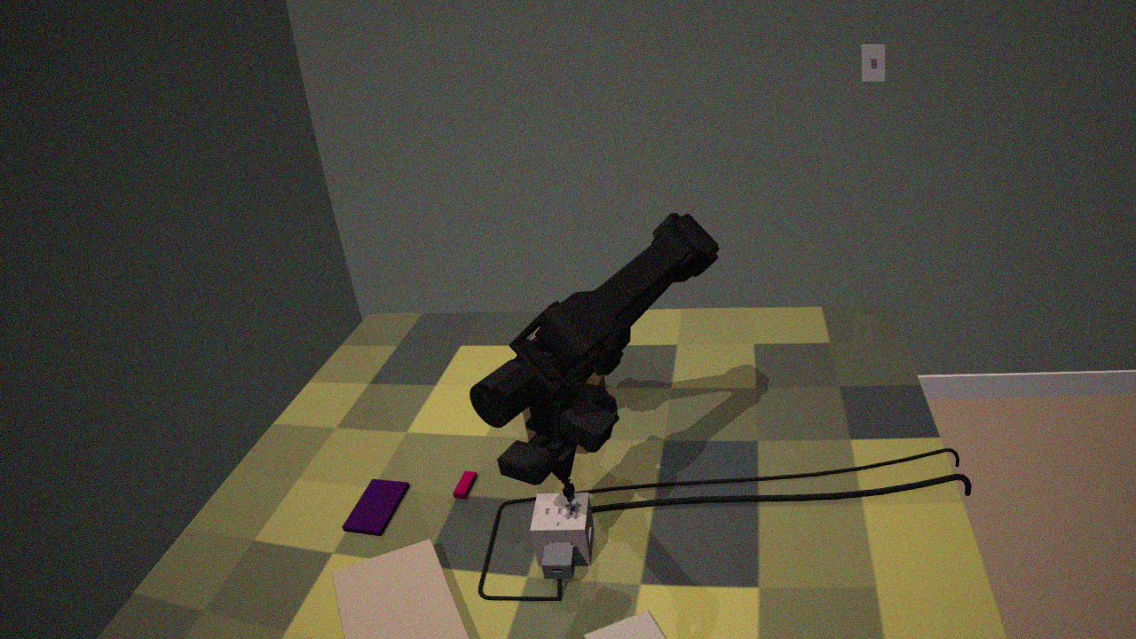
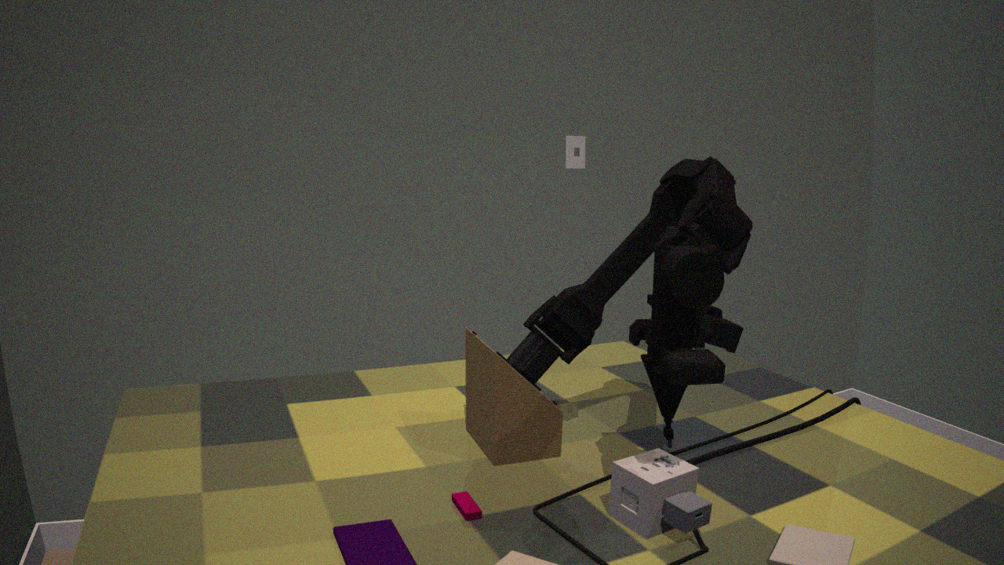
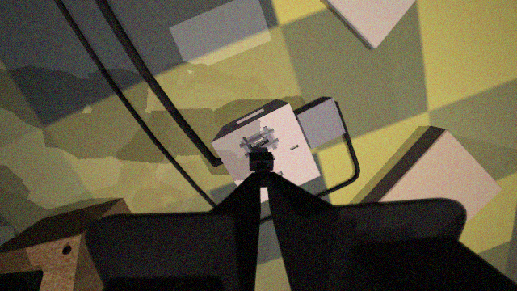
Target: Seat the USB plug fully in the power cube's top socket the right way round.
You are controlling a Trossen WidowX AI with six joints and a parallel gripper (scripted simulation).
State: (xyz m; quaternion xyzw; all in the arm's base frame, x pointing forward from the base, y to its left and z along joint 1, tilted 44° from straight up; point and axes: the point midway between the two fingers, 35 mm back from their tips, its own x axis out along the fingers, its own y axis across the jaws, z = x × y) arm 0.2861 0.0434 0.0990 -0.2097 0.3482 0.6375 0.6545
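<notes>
My gripper tip is now 2 cm above the black USB plug. The rest, counted from my gripper tip: small pink block: 8 cm behind, 23 cm to the right, 13 cm below; purple flat card: 1 cm ahead, 35 cm to the right, 13 cm below.
</notes>
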